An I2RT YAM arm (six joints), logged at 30 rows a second.
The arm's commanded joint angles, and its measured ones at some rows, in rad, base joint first. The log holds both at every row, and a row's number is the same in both.
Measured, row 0: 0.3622, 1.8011, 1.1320, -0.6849, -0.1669, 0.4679
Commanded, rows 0 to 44: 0.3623, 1.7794, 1.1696, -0.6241, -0.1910, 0.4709; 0.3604, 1.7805, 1.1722, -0.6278, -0.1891, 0.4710; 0.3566, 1.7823, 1.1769, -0.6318, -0.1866, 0.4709; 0.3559, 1.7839, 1.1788, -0.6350, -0.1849, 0.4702; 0.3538, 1.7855, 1.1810, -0.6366, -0.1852, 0.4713; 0.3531, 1.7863, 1.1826, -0.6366, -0.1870, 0.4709; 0.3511, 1.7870, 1.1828, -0.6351, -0.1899, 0.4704; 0.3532, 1.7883, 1.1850, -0.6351, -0.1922, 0.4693; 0.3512, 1.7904, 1.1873, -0.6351, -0.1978, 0.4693; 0.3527, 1.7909, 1.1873, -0.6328, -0.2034, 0.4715; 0.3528, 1.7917, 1.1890, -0.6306, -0.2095, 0.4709; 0.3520, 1.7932, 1.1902, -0.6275, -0.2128, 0.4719; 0.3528, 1.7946, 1.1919, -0.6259, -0.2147, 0.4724; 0.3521, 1.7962, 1.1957, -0.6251, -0.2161, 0.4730; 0.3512, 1.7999, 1.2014, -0.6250, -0.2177, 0.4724; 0.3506, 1.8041, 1.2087, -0.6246, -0.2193, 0.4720; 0.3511, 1.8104, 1.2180, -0.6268, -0.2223, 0.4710; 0.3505, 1.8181, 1.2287, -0.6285, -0.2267, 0.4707; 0.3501, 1.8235, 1.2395, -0.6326, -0.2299, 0.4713; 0.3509, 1.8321, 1.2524, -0.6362, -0.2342, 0.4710; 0.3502, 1.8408, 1.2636, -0.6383, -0.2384, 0.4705; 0.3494, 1.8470, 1.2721, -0.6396, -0.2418, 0.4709; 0.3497, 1.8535, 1.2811, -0.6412, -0.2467, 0.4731; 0.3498, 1.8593, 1.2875, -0.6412, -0.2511, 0.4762; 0.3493, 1.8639, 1.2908, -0.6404, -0.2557, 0.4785; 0.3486, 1.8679, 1.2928, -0.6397, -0.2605, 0.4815; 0.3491, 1.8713, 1.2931, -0.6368, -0.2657, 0.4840; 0.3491, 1.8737, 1.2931, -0.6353, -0.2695, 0.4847; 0.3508, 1.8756, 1.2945, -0.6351, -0.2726, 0.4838; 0.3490, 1.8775, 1.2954, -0.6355, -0.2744, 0.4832; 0.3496, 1.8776, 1.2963, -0.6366, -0.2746, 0.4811; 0.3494, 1.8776, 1.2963, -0.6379, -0.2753, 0.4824; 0.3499, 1.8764, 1.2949, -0.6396, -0.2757, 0.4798; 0.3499, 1.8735, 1.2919, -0.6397, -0.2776, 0.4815; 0.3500, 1.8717, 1.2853, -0.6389, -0.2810, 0.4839; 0.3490, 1.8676, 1.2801, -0.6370, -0.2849, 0.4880; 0.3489, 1.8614, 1.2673, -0.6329, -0.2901, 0.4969; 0.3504, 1.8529, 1.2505, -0.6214, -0.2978, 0.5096; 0.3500, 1.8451, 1.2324, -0.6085, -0.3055, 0.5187; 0.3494, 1.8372, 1.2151, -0.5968, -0.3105, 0.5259; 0.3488, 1.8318, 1.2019, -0.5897, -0.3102, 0.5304; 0.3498, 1.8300, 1.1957, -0.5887, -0.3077, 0.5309; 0.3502, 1.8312, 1.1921, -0.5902, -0.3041, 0.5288; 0.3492, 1.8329, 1.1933, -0.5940, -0.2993, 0.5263; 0.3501, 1.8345, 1.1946, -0.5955, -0.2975, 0.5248
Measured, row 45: 0.3229, 1.8568, 1.2171, -0.6739, -0.1707, 0.4973
